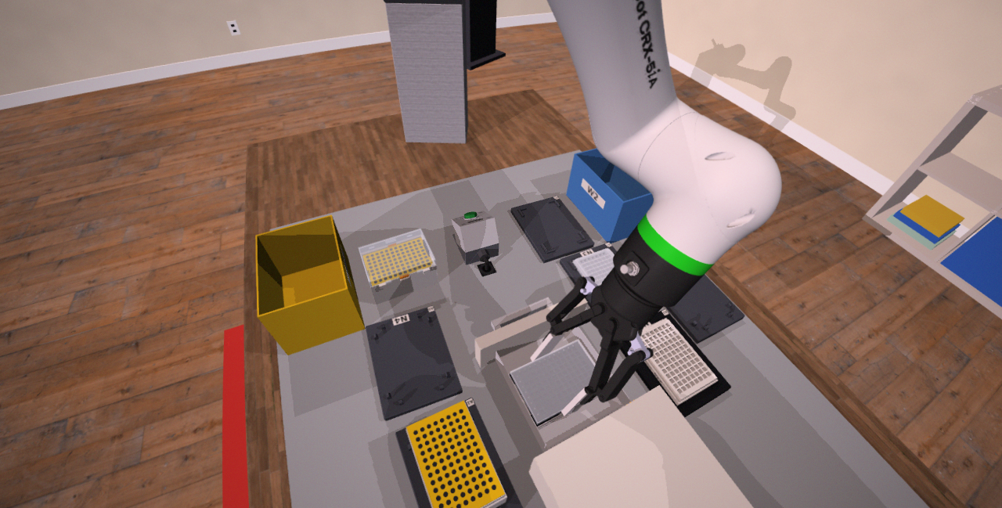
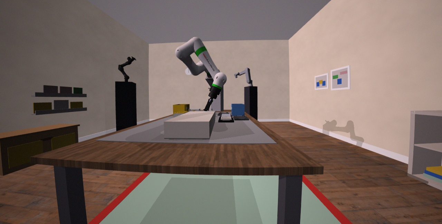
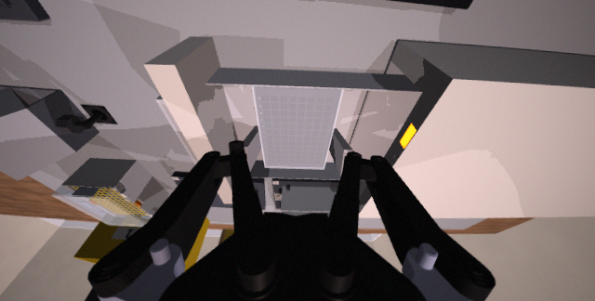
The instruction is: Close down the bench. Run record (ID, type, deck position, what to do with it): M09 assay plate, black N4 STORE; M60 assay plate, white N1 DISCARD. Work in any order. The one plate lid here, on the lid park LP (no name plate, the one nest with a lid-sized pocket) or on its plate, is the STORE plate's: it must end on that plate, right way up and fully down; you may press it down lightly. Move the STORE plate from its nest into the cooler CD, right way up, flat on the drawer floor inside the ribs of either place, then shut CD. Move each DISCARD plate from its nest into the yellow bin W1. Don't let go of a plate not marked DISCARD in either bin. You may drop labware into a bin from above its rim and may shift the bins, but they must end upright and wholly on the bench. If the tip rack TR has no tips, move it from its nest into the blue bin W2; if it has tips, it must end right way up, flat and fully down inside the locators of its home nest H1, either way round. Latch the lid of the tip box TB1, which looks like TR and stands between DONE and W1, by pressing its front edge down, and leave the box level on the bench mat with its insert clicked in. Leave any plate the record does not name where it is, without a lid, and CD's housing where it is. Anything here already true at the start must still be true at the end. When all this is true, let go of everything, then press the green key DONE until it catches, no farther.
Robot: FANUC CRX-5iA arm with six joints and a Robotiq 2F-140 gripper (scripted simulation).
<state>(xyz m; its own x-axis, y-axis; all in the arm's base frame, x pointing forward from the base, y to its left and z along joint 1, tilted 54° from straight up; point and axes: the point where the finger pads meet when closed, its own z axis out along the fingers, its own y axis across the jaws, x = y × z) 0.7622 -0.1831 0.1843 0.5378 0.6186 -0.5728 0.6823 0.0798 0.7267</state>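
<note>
The lid is 20 mm below my hand. The rest, counted from my hand: cooler drawer: 40 mm ahead, 20 mm below, 10 mm to the right; then cooler CD: 150 mm ahead, 60 mm to the right, 10 mm below; then nest N2: 190 mm to the right, 40 mm below, 30 mm behind.
</note>
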